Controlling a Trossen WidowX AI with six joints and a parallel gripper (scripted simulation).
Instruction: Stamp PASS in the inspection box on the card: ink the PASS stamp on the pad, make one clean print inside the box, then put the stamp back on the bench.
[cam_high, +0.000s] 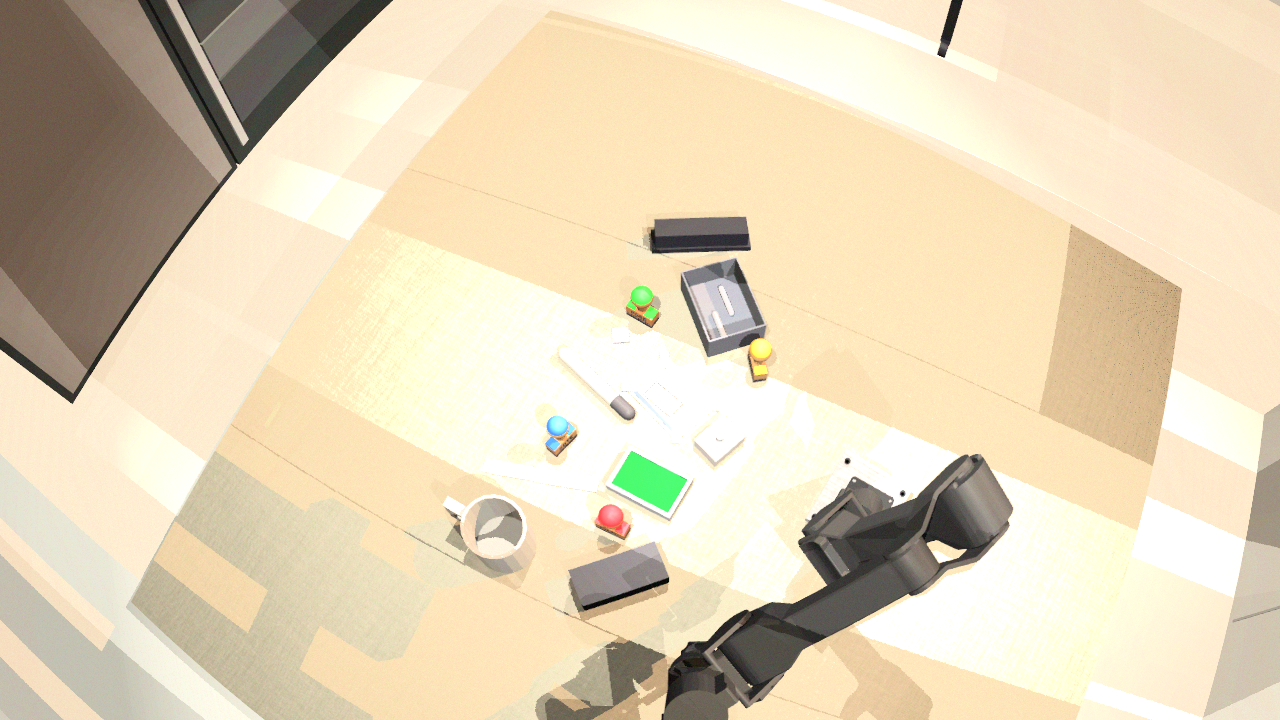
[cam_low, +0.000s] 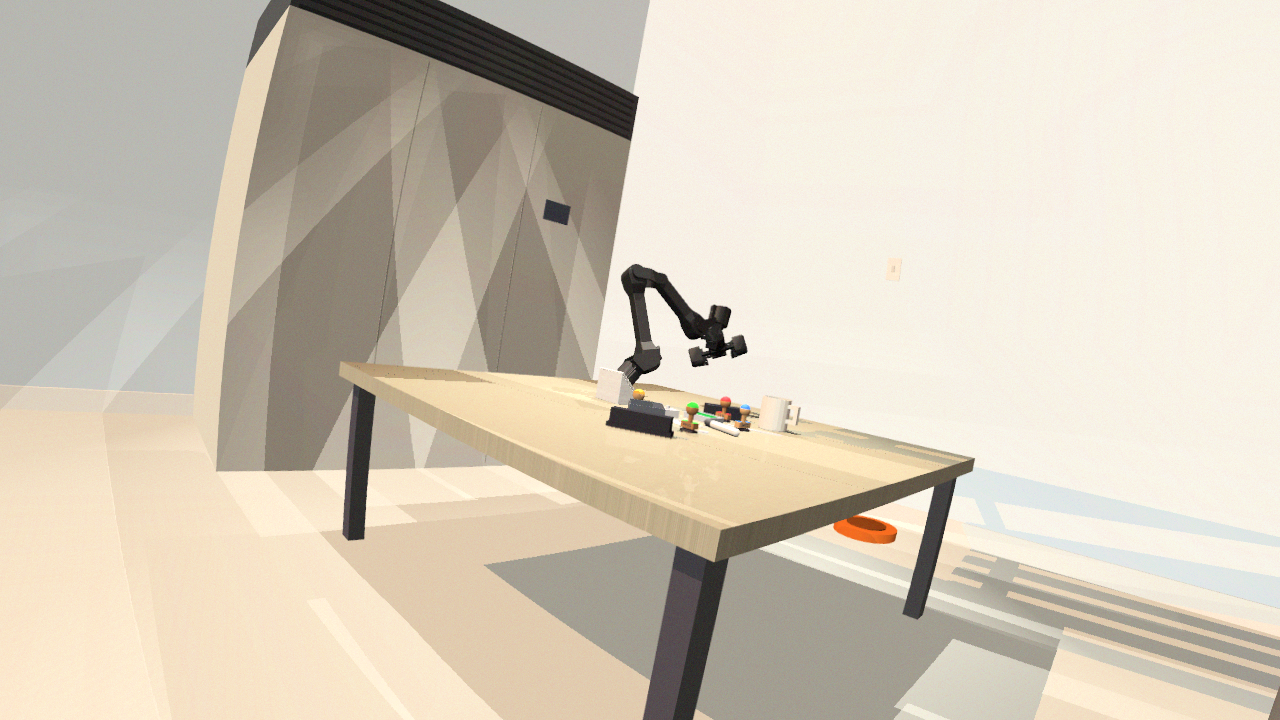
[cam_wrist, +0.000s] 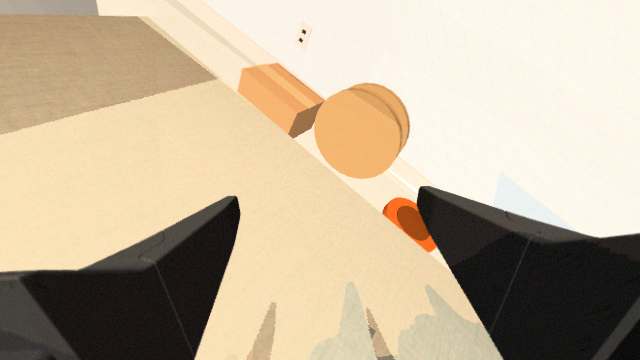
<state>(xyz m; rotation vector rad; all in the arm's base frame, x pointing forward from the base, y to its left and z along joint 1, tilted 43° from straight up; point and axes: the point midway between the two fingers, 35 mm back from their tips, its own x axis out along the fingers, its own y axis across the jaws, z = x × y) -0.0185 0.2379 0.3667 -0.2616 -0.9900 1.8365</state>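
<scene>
Right now the green stamp is 42 cm ahead of my gripper tip, 55 cm to the right of it and 13 cm below it. Also, from my gripper tip: green ink pad: 28 cm ahead, 36 cm to the right, 15 cm below; then mug: 41 cm ahead, 19 cm to the right, 11 cm below; then red stamp: 29 cm ahead, 29 cm to the right, 13 cm below.
</scene>
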